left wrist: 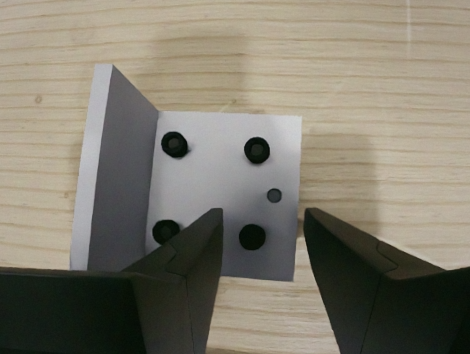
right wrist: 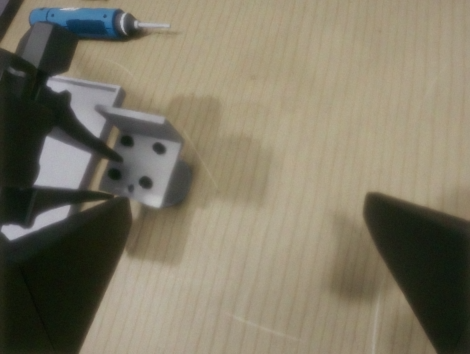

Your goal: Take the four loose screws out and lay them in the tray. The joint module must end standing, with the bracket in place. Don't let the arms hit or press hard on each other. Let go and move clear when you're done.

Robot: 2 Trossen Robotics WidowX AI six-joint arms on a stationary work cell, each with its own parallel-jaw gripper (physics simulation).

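Frame: origin at the left arm's base, x ahead, y left, z up, level; millimetres.
Seen in the pictures: left gripper, fingertip midpoint: (left wrist: pixel 263 219) (right wrist: pixel 116 178); right gripper, fingertip midpoint: (right wrist: pixel 248 206).
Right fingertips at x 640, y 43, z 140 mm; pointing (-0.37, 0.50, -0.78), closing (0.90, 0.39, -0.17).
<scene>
Offsets run from my right fingertips to a thing's top centre. "pt": to the spot under its first point.
The light grey L-shaped bracket (left wrist: pixel 215 185) (right wrist: pixel 137 161) lies on top of the joint module {138 mm back, 15 mm left, 138 mm down} (right wrist: pixel 182 184), whose round grey body stands upright on the table. Four black screws sit in the bracket plate: two in the far row {pt 122 mm back, 34 mm left, 128 mm down} (left wrist: pixel 174 144) (left wrist: pixel 257 150) and two in the near row {pt 157 mm back, 31 mm left, 128 mm down} (left wrist: pixel 166 231) (left wrist: pixel 252 237). My left gripper (left wrist: pixel 263 219) (right wrist: pixel 116 178) is part open and empty, over the plate's near right part. Its left finger partly overlaps one near screw in the left wrist view. My right gripper (right wrist: pixel 248 206) is wide open and empty, to the right of the module in its view.
The white tray {pt 286 mm back, 18 mm right, 198 mm down} (right wrist: pixel 60 165) is beside the module, partly hidden by the left arm. A blue electric screwdriver {337 mm back, 189 mm left, 162 mm down} (right wrist: pixel 95 24) lies beyond it, its bit pointing right. The left arm's fingers and the right gripper's left finger appear close together in the right wrist view; their gap is unclear.
</scene>
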